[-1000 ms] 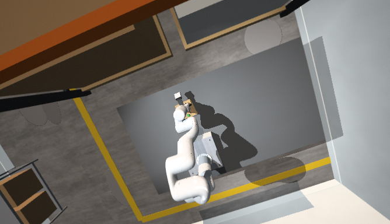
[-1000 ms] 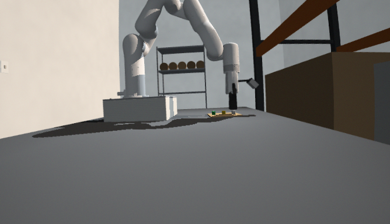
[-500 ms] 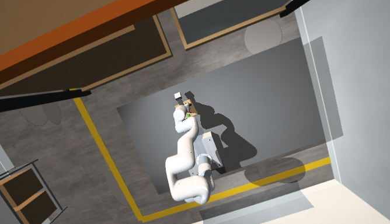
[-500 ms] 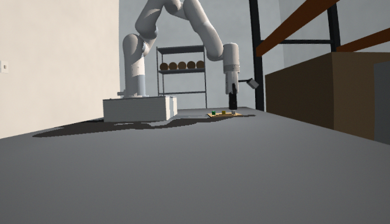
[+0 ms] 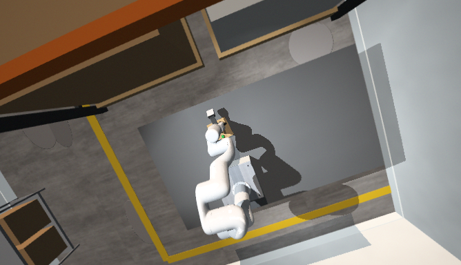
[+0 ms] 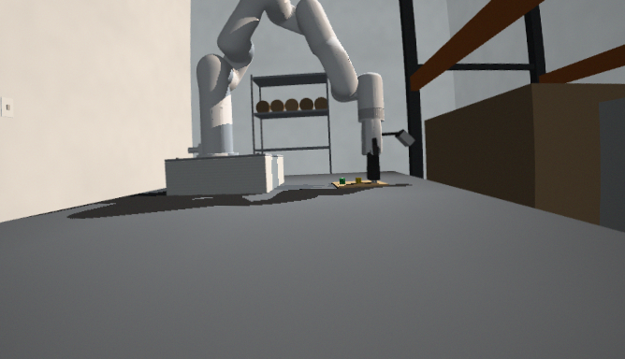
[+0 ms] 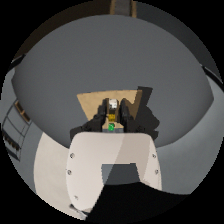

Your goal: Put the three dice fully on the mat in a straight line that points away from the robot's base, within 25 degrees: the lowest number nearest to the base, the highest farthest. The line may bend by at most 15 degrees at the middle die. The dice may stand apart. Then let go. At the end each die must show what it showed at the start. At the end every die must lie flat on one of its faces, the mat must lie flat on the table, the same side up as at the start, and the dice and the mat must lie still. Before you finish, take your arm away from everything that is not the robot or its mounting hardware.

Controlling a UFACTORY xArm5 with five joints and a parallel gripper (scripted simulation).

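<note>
My gripper is now 20 mm above the white die. From my hand the other things lie so: yellow die (40 mm behind, 10 mm to the left, 20 mm below); then green die (90 mm behind, 20 mm to the left, 20 mm below); then tan mat (40 mm behind, 10 mm to the left, 30 mm below).
</note>
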